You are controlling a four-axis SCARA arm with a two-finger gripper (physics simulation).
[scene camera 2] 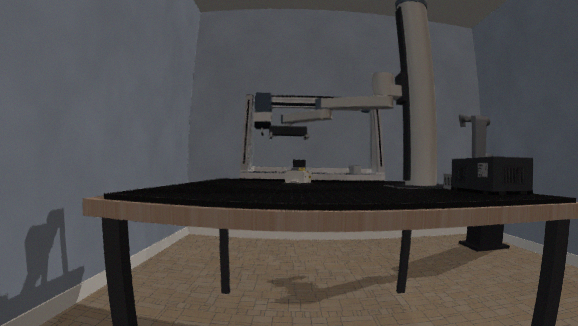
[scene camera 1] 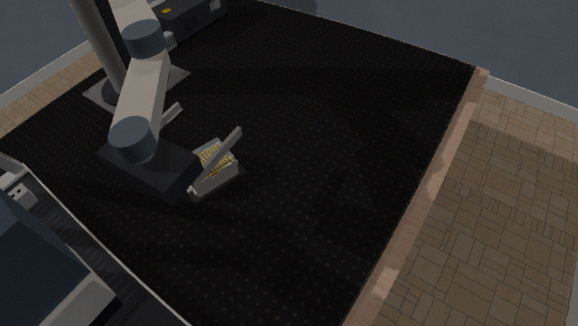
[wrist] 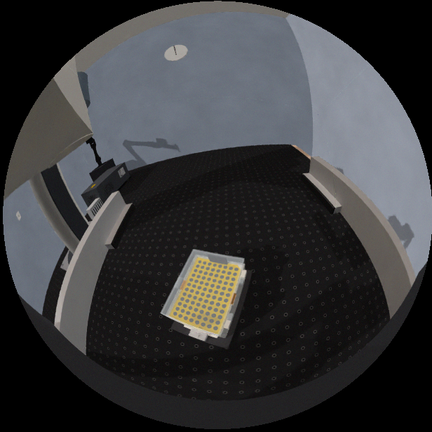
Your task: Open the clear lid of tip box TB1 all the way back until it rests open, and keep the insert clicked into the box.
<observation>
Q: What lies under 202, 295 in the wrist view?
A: A clear lid.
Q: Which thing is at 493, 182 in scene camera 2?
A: A dark equipment box.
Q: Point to a dark equipment box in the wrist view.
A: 112, 173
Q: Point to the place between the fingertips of the gripper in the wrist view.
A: At 213, 178
</observation>
